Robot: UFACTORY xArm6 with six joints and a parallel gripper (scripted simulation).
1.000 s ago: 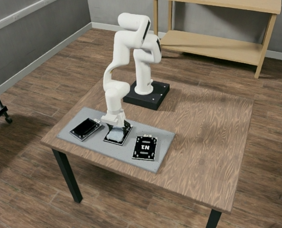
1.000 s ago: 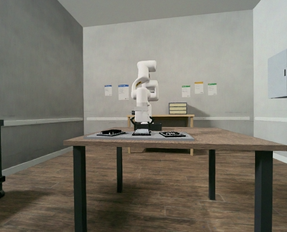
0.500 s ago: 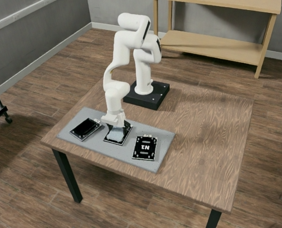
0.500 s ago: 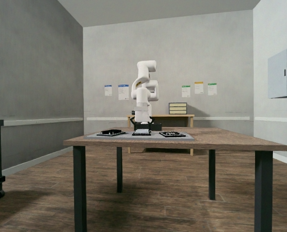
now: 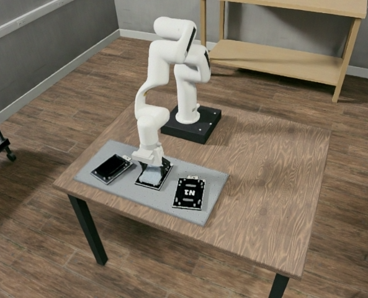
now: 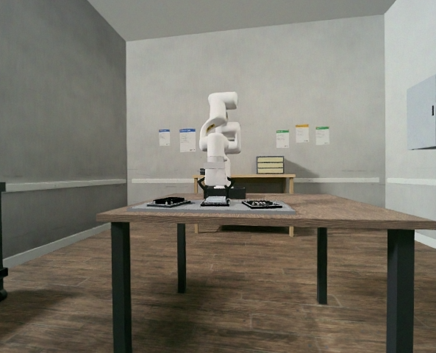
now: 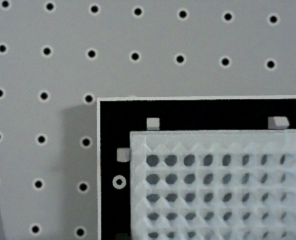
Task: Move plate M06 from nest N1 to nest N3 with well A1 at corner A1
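My hand is 1 cm above the white well plate. From my hand the other things lie so: black plate (7 cm ahead, 20 cm to the right, 1 cm below); then nest N3 (2 cm below); then nest N1 (2 cm ahead, 20 cm to the left, 2 cm below).
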